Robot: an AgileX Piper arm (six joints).
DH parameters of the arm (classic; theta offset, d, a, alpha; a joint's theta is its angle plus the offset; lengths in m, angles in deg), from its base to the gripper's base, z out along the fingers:
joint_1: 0 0.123 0 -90
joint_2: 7.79 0 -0.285 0
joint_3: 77.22 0 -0.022 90
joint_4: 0 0.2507 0 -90
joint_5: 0 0 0 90
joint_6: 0 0.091 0 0
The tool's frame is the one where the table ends.
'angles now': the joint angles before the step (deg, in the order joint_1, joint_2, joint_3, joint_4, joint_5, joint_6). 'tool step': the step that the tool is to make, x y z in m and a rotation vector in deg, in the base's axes. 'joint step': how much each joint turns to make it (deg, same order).
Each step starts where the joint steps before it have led.
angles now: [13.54, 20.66, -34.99, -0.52, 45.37, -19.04]
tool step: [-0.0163, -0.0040, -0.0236, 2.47, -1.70, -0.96]
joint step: [0.05, -7.34, 5.75, -0.10, -0.62, 2.32]
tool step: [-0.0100, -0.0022, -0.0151, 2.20, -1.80, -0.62]
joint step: [-0.08, -5.29, 3.62, 0.22, -0.59, 1.64]
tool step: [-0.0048, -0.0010, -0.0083, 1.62, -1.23, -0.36]
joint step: [0.04, -3.01, 2.01, 0.11, -0.56, 1.27]
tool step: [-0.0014, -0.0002, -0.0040, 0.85, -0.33, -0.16]
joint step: [0.03, -1.16, 0.94, 0.11, -0.30, 0.69]
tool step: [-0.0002, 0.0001, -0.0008, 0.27, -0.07, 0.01]
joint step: [0.00, -0.21, 0.20, 0.13, -0.12, 0.13]
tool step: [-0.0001, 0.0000, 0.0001, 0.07, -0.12, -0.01]
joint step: [-0.02, -0.06, 0.01, 0.03, -0.08, 0.01]
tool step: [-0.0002, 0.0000, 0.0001, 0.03, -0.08, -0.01]
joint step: [-0.05, -0.07, -0.01, 0.07, 0.00, -0.05]
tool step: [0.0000, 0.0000, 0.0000, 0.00, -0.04, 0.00]
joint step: [0.00, -0.01, 0.01, 0.00, -0.04, -0.01]
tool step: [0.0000, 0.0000, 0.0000, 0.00, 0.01, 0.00]
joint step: [0.00, 0.00, 0.00, 0.00, 0.01, 0.00]
